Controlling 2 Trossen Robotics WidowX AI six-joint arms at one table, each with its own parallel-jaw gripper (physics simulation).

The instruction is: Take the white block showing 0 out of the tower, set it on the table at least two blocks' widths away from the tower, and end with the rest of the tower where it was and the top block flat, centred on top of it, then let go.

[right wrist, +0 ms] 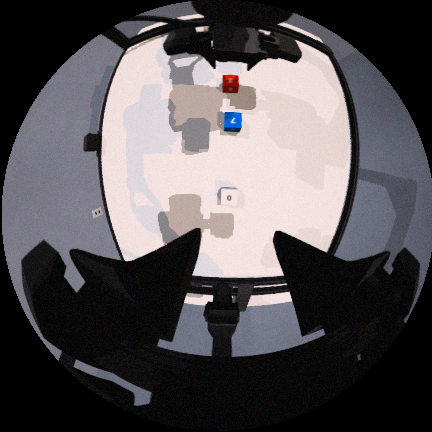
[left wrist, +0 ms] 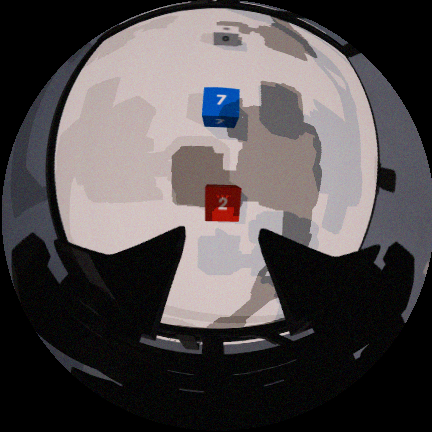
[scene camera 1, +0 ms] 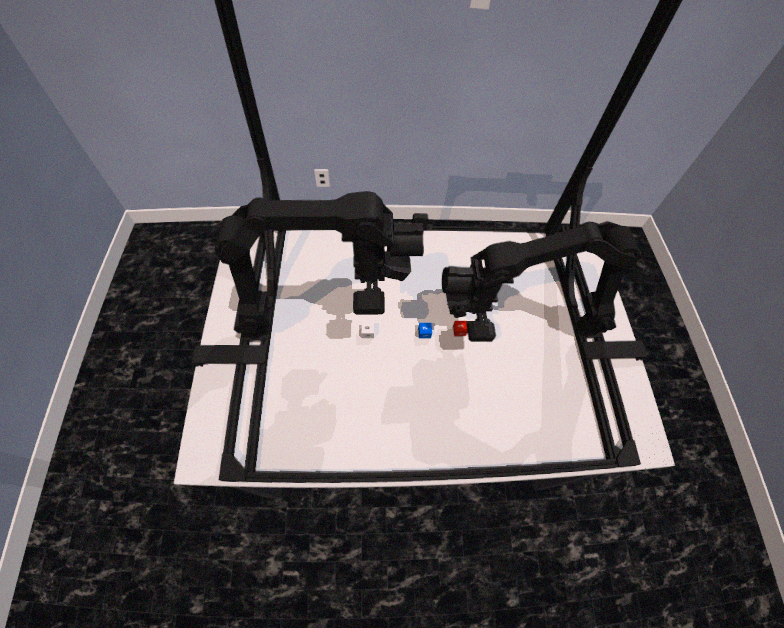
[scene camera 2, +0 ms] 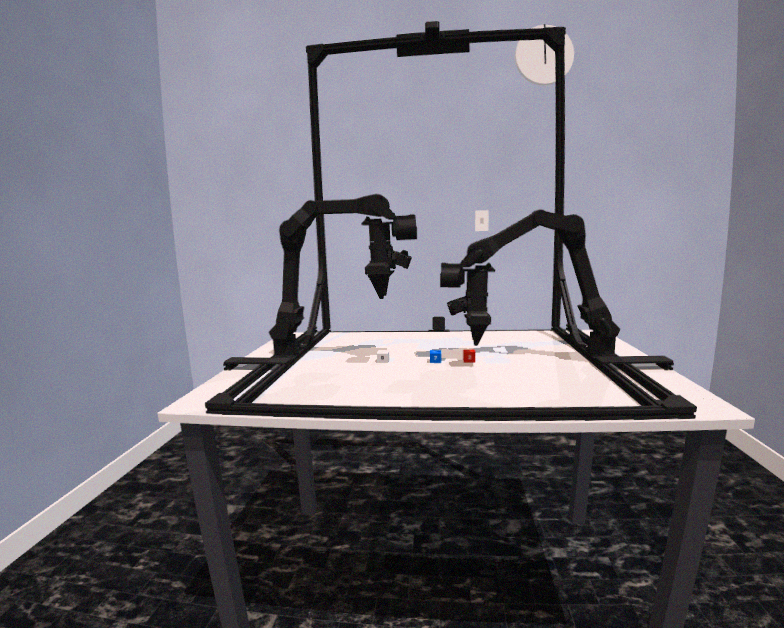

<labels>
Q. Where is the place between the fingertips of my right gripper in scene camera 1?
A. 369, 294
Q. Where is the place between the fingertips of my right gripper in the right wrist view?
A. At 237, 234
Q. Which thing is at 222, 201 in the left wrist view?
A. A red block showing 2.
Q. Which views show my left gripper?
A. The right wrist view, the left wrist view, scene camera 1 and scene camera 2: all of them.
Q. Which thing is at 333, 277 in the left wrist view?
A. My left gripper.
</labels>
